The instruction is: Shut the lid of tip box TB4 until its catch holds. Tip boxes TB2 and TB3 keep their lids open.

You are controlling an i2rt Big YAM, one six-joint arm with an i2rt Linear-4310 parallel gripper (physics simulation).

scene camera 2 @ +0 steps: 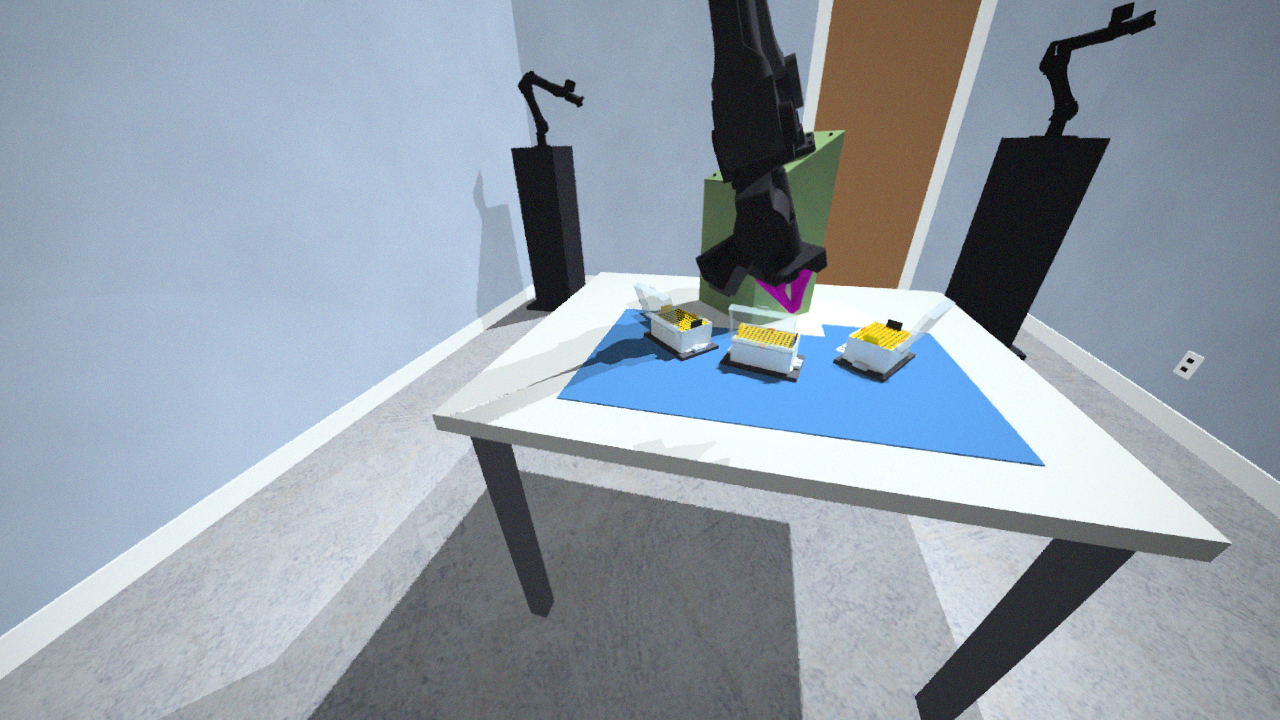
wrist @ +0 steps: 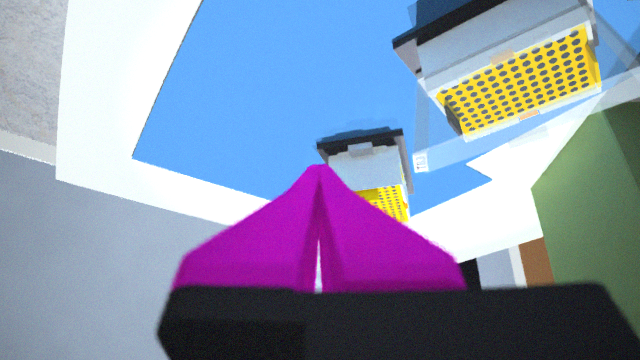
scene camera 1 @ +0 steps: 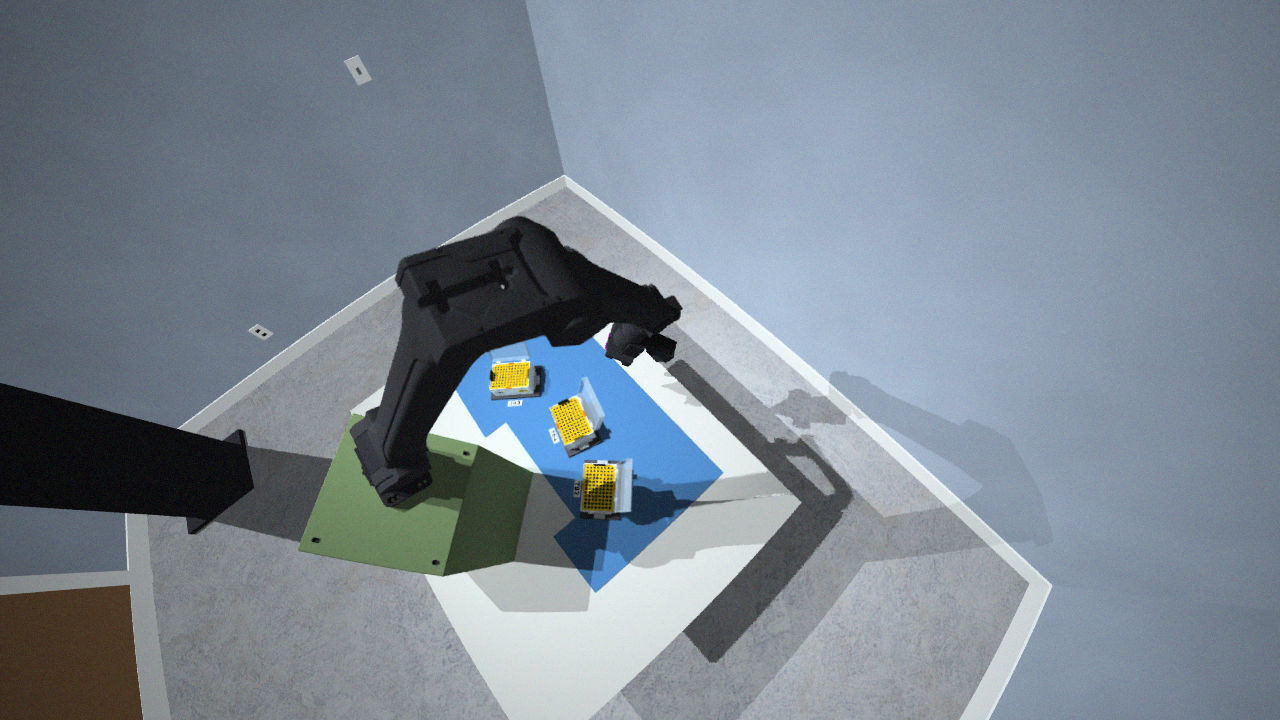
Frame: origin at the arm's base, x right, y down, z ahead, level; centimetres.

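Seen in the pictures: gripper, between the fingertips: [scene camera 2: 794, 311] [wrist: 318, 179] [scene camera 1: 611, 354]; arm's base, origin of its link: [scene camera 1: 396, 466].
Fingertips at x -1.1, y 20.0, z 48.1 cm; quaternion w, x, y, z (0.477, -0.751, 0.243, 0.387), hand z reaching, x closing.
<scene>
Offsets run from my fingertips to a thing's top centre. "*": to the spot under its first point. Level surfaces: height alone.
The middle tip box [scene camera 1: 572, 424] [scene camera 2: 765, 349] [wrist: 515, 80] seems to carry the TB4 label, which is tiny. Its clear lid @(* dx +3.1, dy +9.5, dz -10.6 cm) [scene camera 1: 591, 402] [scene camera 2: 760, 315] stands open and steep. My gripper [scene camera 1: 609, 345] [scene camera 2: 793, 308] [wrist: 318, 179] is shut and empty, its magenta tips above the mat near that lid; contact cannot be told. TB3 @(dx -20.2, dy +12.3, dz -24.5 cm) [scene camera 1: 511, 379] [scene camera 2: 879, 349] [wrist: 365, 165] has its lid @(* dx -26.4, dy +10.7, dz -19.8 cm) [scene camera 1: 509, 352] [scene camera 2: 930, 324] open. The remaining box @(dx +20.3, dy +12.3, dz -23.8 cm) [scene camera 1: 599, 488] [scene camera 2: 682, 333], apparently TB2, has its lid [scene camera 1: 624, 486] [scene camera 2: 651, 296] open. Fingers partly hide TB3 in the wrist view.
The boxes stand on dark bases on a blue mat @(dy +18.9 cm) [scene camera 1: 666, 447] [scene camera 2: 805, 416] [wrist: 250, 90]. The mat lies on a white table @(dy +19.2 cm) [scene camera 1: 519, 653] [scene camera 2: 1065, 488]. A green pedestal [scene camera 1: 384, 528] [scene camera 2: 827, 205] [wrist: 585, 195] carries my arm at the table's edge.
</scene>
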